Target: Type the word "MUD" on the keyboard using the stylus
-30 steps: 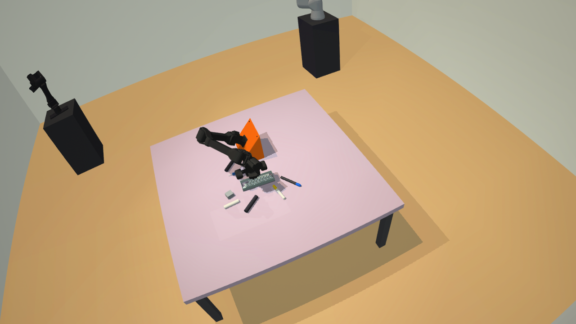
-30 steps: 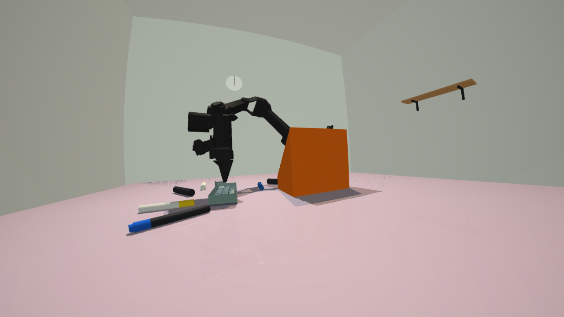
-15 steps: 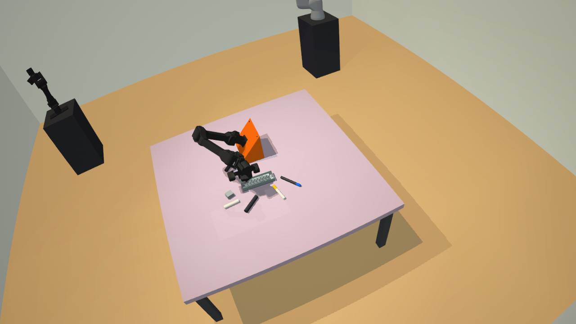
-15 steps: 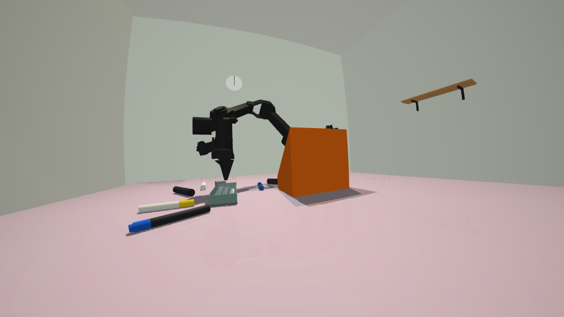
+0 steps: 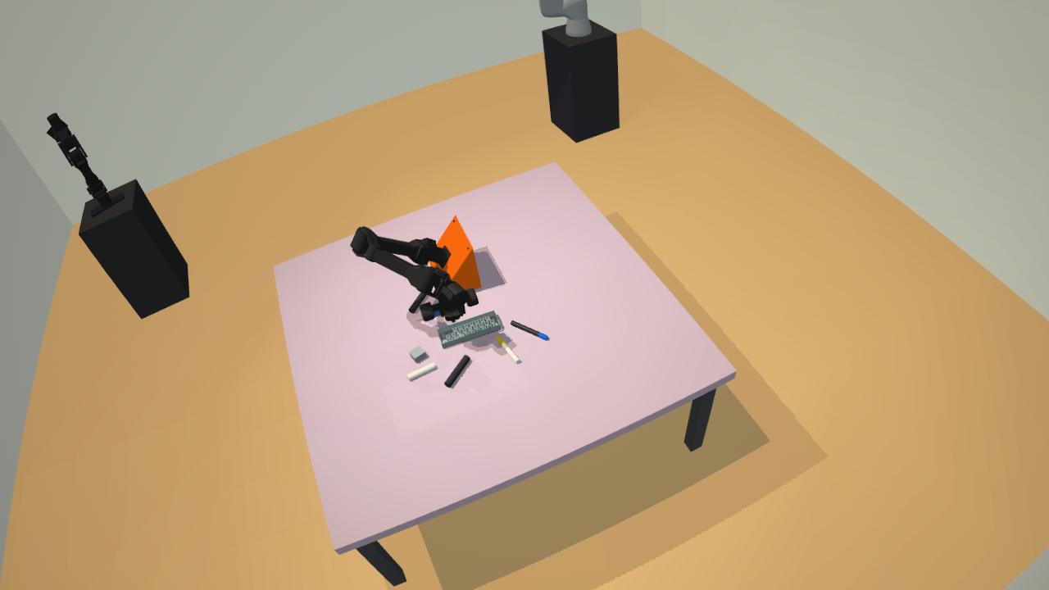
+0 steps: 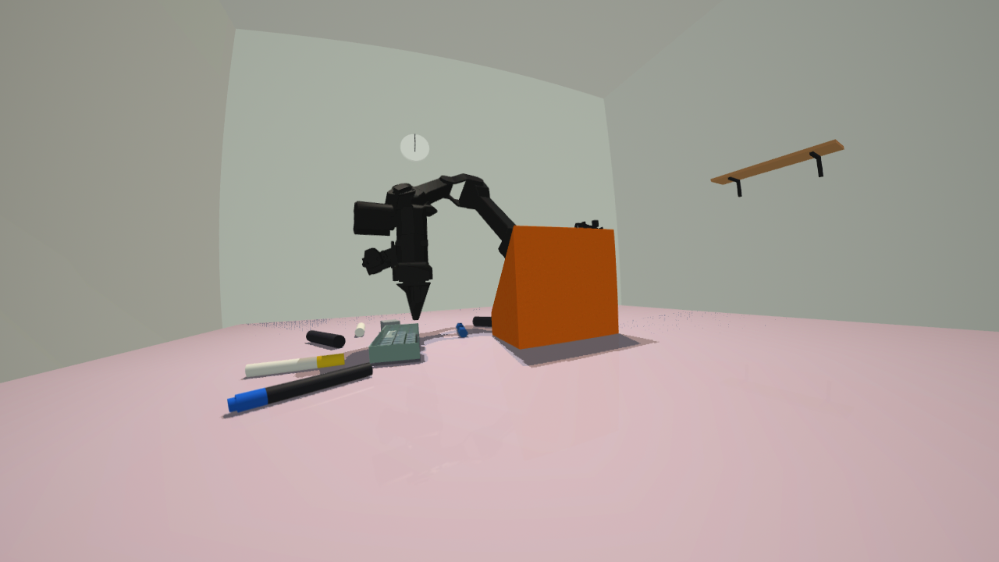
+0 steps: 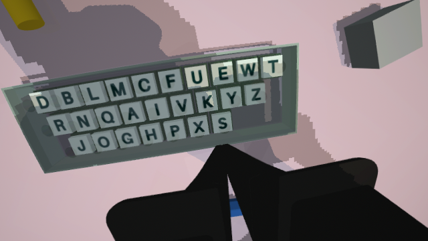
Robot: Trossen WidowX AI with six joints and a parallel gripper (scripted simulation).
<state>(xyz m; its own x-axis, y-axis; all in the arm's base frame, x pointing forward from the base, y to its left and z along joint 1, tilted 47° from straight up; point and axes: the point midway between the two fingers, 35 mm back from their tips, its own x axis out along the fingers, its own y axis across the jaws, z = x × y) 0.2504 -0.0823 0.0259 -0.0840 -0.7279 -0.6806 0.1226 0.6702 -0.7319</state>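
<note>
The stylus lies 100 mm behind my gripper tip, 70 mm to the right of it and 30 mm below it. From my gripper tip the other things lie so: small grey block 150 mm to the right, 40 mm ahead, 30 mm below; then stylus tip 110 mm behind, 100 mm to the right, 30 mm below; then yellow-capped white marker 160 mm ahead, 110 mm to the left, 30 mm below.
</note>
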